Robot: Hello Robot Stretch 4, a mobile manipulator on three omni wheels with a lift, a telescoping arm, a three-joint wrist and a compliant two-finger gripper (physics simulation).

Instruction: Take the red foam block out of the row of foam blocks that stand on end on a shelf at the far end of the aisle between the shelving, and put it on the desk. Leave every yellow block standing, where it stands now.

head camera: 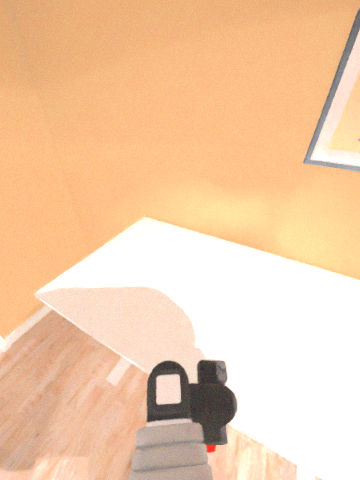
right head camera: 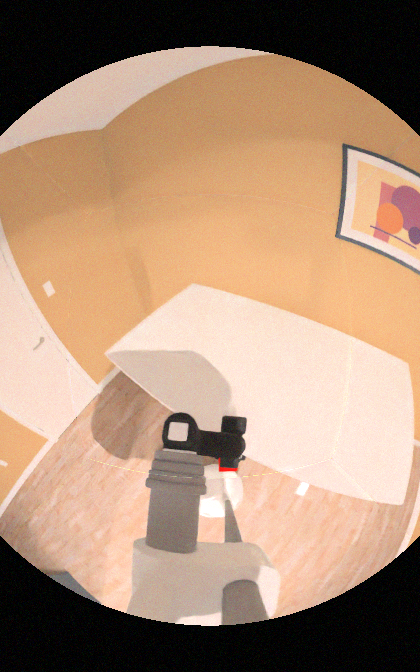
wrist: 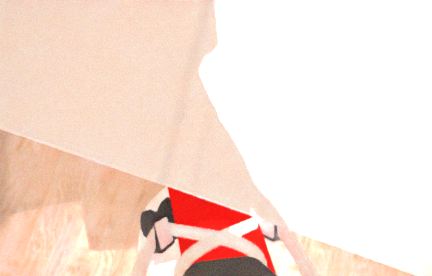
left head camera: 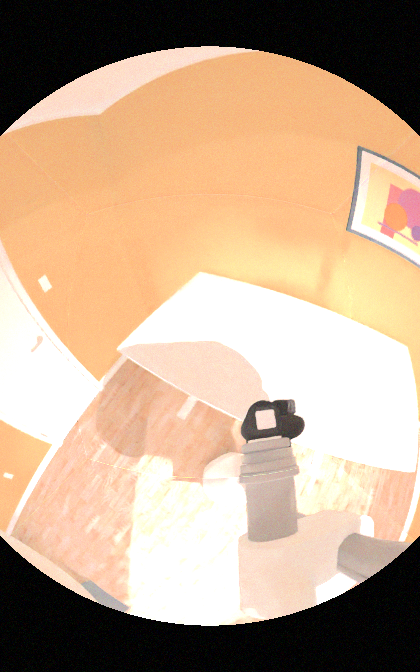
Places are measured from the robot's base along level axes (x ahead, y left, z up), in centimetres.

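Pixels of known places: gripper, fingertip midpoint: point(wrist: 214, 210).
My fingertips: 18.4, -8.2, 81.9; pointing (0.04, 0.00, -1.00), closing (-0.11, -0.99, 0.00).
Behind a point stands the place of what it marks, as x, y, z.
The red foam block point(wrist: 207, 206) {19.6, -7.9, 86.1} point(right head camera: 228, 469) point(head camera: 211, 448) {13.3, -10.4, 85.2} is between the two fingertips of my gripper point(wrist: 214, 210) {18.4, -8.2, 81.9}, which is shut on it. In the head and right head views a small red part shows below the dark wrist. The white desk point(head camera: 275, 310) {46.4, -41.8, 92.3} point(left head camera: 340, 360) point(right head camera: 300, 370) point(wrist: 100, 90) {28.1, -3.8, 92.3} stands against the wall. In the wrist view its near edge cuts across the far end of the block and hides it, so the block appears to reach below the desk top at that edge. The yellow blocks and their shelf do not show.
An orange wall point(head camera: 150, 100) {121.7, 6.4, 158.8} point(left head camera: 225, 165) point(right head camera: 225, 175) with a framed picture point(left head camera: 354, 190) point(right head camera: 341, 192) rises behind the desk. A white door point(left head camera: 22, 370) point(right head camera: 22, 360) is at the left. Wood floor point(head camera: 60, 390) {51.3, 74.7, -2.7} point(right head camera: 65, 480) lies in front of the desk. A shadow falls on the desk's left part.
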